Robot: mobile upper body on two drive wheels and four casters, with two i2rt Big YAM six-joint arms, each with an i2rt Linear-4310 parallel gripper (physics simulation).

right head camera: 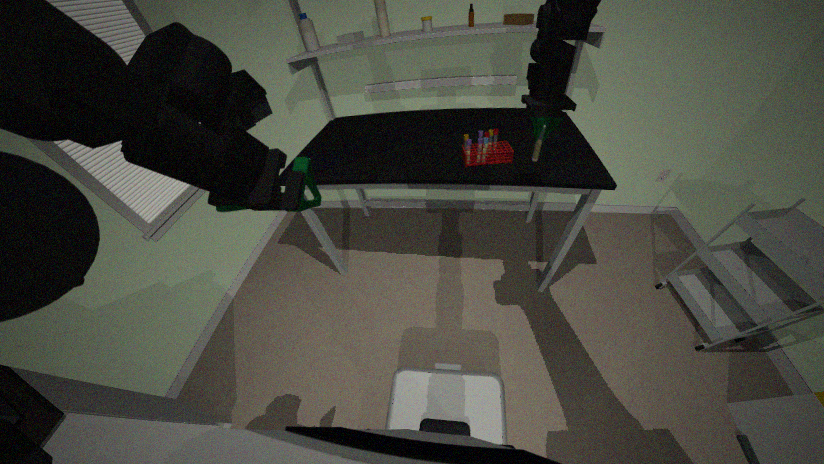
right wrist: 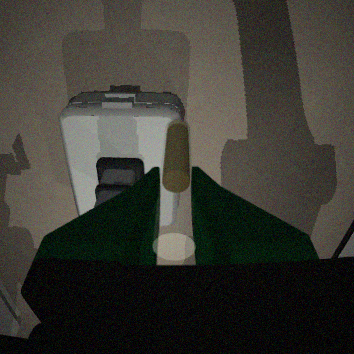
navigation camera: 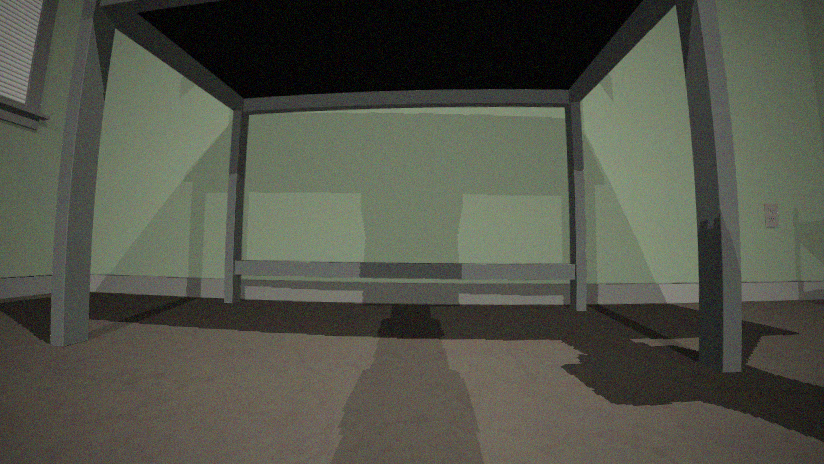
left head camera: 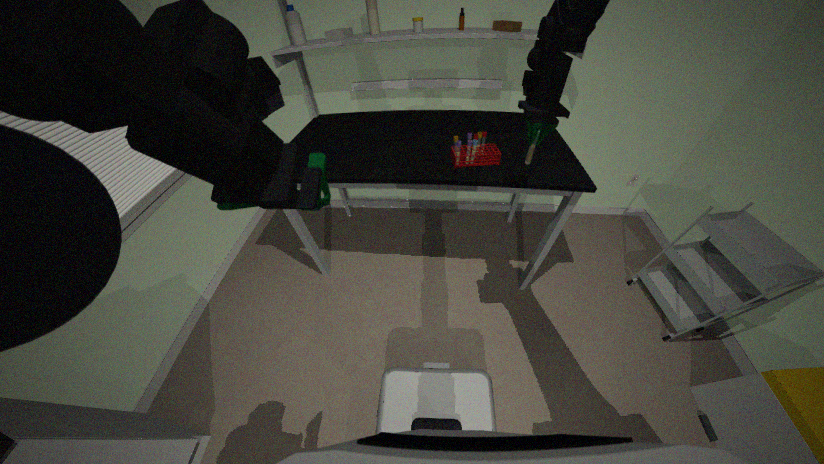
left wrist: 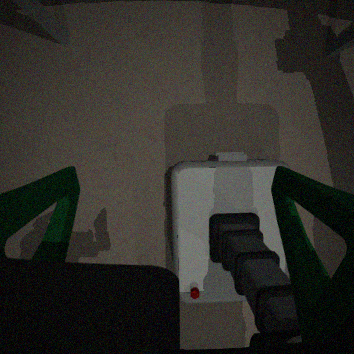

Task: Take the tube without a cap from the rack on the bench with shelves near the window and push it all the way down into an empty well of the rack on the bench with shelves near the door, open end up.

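My right gripper (left head camera: pixel 536 138) (right head camera: pixel 543 131) (right wrist: pixel 175 177) is shut on the uncapped tube (left head camera: pixel 529 153) (right head camera: pixel 537 151) (right wrist: pixel 177 150), which has tan contents at its lower end. In the right wrist view its round open end is nearest the palm. In the head views the tube appears to the right of the red rack (left head camera: pixel 485 155) (right head camera: pixel 497 153), which holds several tubes with yellow, purple, red and blue caps. The rack is on the black bench (left head camera: pixel 392 149) (right head camera: pixel 397 149). My left gripper (left head camera: pixel 324 181) (right head camera: pixel 308 184) (left wrist: pixel 175 177) is open and empty, at the left of the head views.
A wall shelf (left head camera: pixel 397 38) (right head camera: pixel 403 35) with bottles and a brown box hangs behind the bench. Grey bench legs (left head camera: pixel 550 242) (right head camera: pixel 567 242) (navigation camera: pixel 719 230) stand ahead of the white base (left head camera: pixel 397 397) (right head camera: pixel 409 397). A grey cart (left head camera: pixel 717 314) (right head camera: pixel 749 331) stands at the right, window blinds (right head camera: pixel 123 184) at the left.
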